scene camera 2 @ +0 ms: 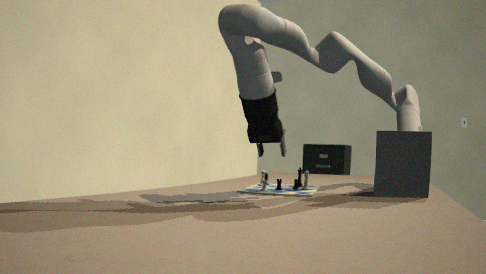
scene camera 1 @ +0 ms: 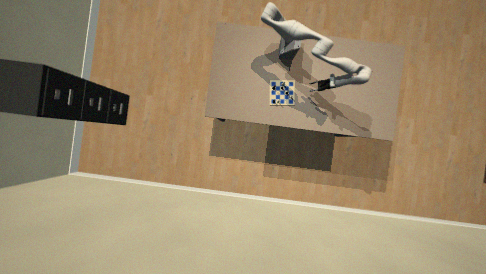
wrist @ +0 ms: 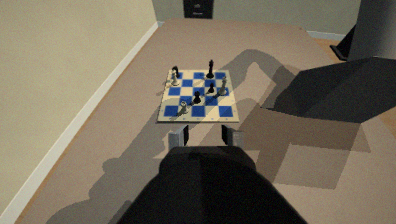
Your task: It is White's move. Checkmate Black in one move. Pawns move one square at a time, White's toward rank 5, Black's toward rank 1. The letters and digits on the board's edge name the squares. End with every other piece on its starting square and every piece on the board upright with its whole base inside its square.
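You can see my gripper [scene camera 2: 272, 154] from here, and there's another look at the gripper [wrist: 205, 131] too.
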